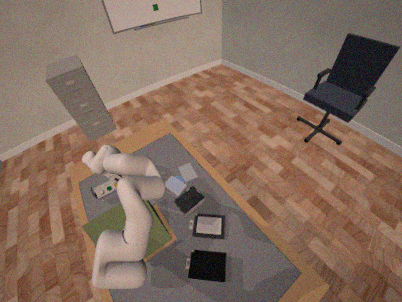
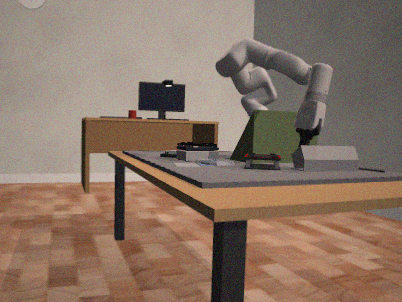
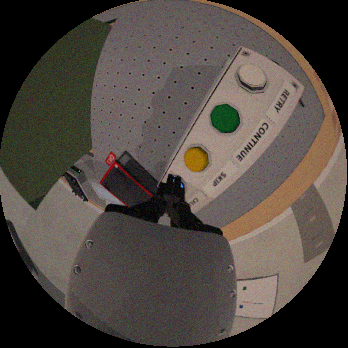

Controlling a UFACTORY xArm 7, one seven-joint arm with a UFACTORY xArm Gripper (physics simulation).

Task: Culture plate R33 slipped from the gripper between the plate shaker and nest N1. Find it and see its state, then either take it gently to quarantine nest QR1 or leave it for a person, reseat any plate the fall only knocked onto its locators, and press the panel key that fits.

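Pixels of known places: gripper, fingertip midpoint: (image 3: 171, 183); arm's base, origin of the base link: (image 2: 271, 141).
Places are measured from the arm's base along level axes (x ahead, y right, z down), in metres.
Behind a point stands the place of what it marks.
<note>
My gripper (image 3: 171, 183) @(x 0.083, y -0.351, z 0.019 m) (image 2: 303, 142) @(x 0.083, y -0.351, z 0.019 m) is shut and empty, its tips over the blue key at the CALL end of the key panel (image 1: 104, 189) @(x -0.055, y -0.372, z 0.012 m) (image 2: 329, 159) @(x 0.026, y -0.427, z 0.045 m) (image 3: 240, 107) @(x -0.031, y -0.372, z 0.019 m); they hide most of that key, and contact cannot be told. The yellow SKIP key (image 3: 196, 159) @(x 0.032, y -0.360, z 0.014 m), green CONTINUE key (image 3: 225, 118) @(x -0.015, y -0.364, z 0.014 m) and white RETRY key (image 3: 251, 76) @(x -0.062, y -0.366, z 0.014 m) show. Red-edged nest QR1 (image 2: 263, 157) @(x 0.243, y -0.360, z 0.044 m) (image 3: 133, 178) @(x 0.138, y -0.289, z 0.045 m) stands beside the panel with a dark interior. A light-blue flat piece (image 1: 175, 185) @(x 0.341, y -0.163, z 0.073 m) and a paler one (image 1: 188, 171) @(x 0.466, y -0.206, z 0.082 m) lie near the shaker; no R33 label is readable.
The shaker (image 1: 189, 200) @(x 0.351, y -0.008, z 0.029 m) (image 2: 196, 154) @(x 0.376, y -0.069, z 0.055 m) has a dark top. One black nest (image 1: 223, 227) @(x 0.415, y 0.211, z 0.070 m) holds a pale-topped plate (image 1: 209, 225) @(x 0.361, y 0.161, z 0.055 m); its seating is unclear. Another black nest (image 1: 207, 266) @(x 0.238, y 0.310, z 0.029 m) lies farther along the mat. A green board (image 1: 102, 225) @(x -0.072, y -0.092, z -0.093 m) (image 2: 277, 132) @(x 0.051, y -0.128, z -0.039 m) (image 3: 47, 100) @(x 0.005, y -0.127, z -0.011 m) stands beside the arm.
</note>
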